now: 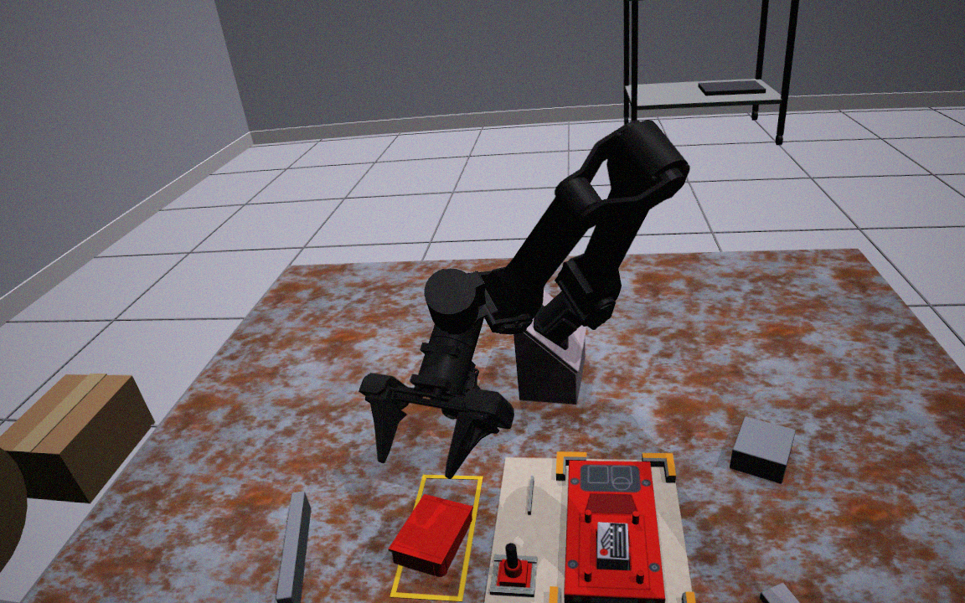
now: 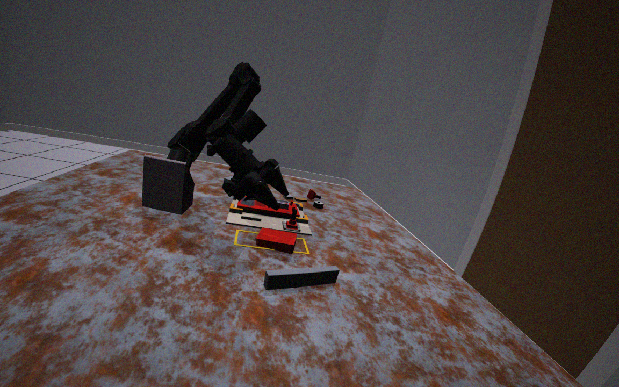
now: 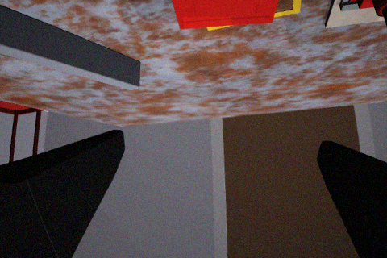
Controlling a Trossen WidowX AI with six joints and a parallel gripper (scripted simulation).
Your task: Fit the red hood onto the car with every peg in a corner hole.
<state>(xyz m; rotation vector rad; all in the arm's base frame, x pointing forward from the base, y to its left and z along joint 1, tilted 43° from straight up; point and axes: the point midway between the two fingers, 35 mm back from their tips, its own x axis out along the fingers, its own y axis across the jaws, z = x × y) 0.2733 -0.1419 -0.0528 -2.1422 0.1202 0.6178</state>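
Right now my gripper tip is 2 cm short of the red hood and 8 cm above it. Round my gripper tip: engine block 3 cm ahead, 23 cm to the left, 9 cm below; then jig 21 cm to the left, 11 cm below.
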